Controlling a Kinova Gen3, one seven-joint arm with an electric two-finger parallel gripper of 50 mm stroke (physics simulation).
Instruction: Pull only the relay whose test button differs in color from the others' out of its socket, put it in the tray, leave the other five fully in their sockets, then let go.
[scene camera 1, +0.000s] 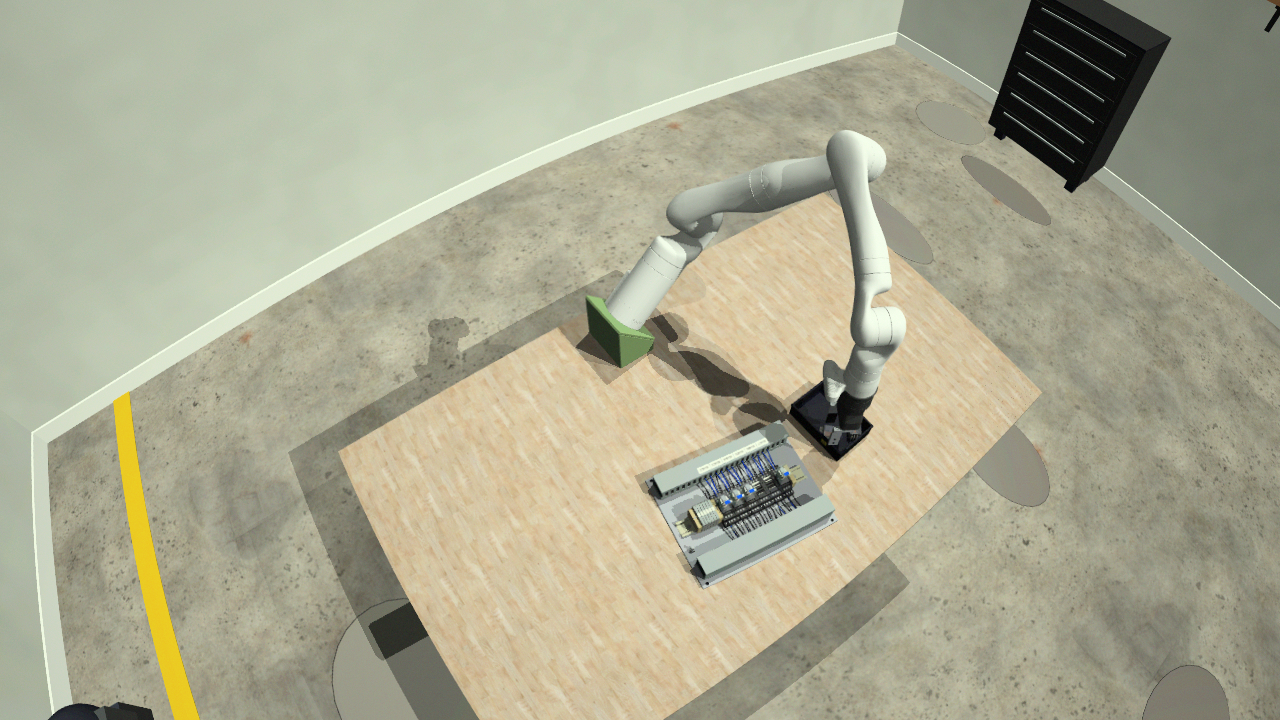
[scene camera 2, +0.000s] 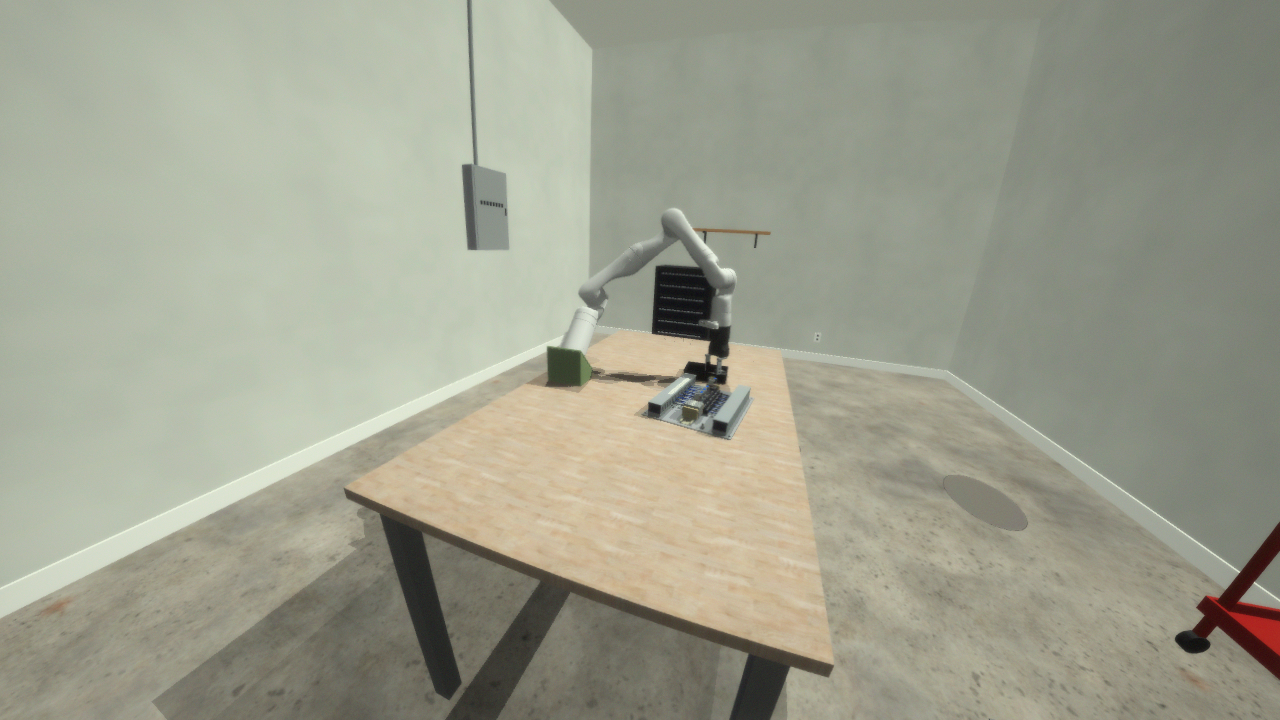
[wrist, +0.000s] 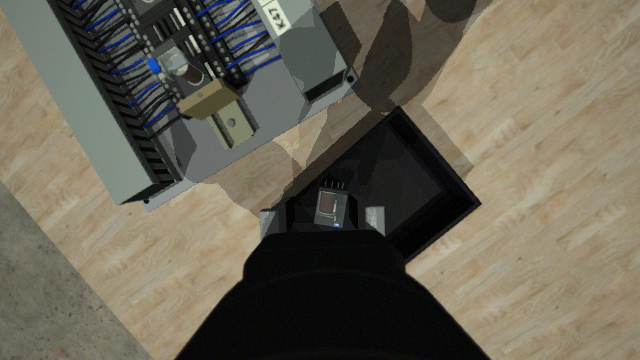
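Seen in the pictures: gripper, fingertip midpoint: (scene camera 1: 831, 432) (scene camera 2: 712, 372) (wrist: 321, 207); arm's base, link origin: (scene camera 1: 623, 316) (scene camera 2: 571, 358).
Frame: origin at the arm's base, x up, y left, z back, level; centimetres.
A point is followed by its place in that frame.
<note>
My gripper (scene camera 1: 838, 437) {z -47.9, x -4.5, y 23.1 cm} (scene camera 2: 715, 368) {z -47.9, x -4.5, y 23.1 cm} (wrist: 321, 207) {z -47.9, x -4.5, y 23.1 cm} is open and reaches down over the black tray (wrist: 400, 167) {z -39.3, x -7.5, y 25.0 cm}. A relay (wrist: 331, 206) {z -47.2, x -5.4, y 23.7 cm} lies on its side in the tray between the spread fingers, its pins toward the top of the wrist view and a small blue spot at its lower end. Gripper parts hide some of the tray. On the grey panel (wrist: 270, 107) {z -46.4, x -7.5, y 12.1 cm}, a clear relay (wrist: 175, 61) {z -49.6, x -1.0, y 7.7 cm} with a blue test button sits in the end socket. A bare socket shows beside it. Several blue-marked relays (scene camera 1: 737, 494) {z -49.0, x -1.0, y -3.9 cm} remain in the row; their other button colours are too small to tell.
Grey wire ducts (scene camera 1: 768, 537) {z -59.6, x -3.5, y -3.3 cm} (wrist: 85, 110) {z -59.6, x -3.5, y 3.6 cm} run along both sides of the socket row. A tan end bracket (wrist: 210, 99) {z -50.1, x -4.4, y 9.4 cm} stands by the end relay. Blue and black wires flank the sockets. The green arm base (scene camera 1: 619, 340) {z -6.9, x 2.6, y -5.1 cm} (scene camera 2: 567, 367) {z -2.0, x -1.5, y -5.6 cm} stands at the table's far edge.
</note>
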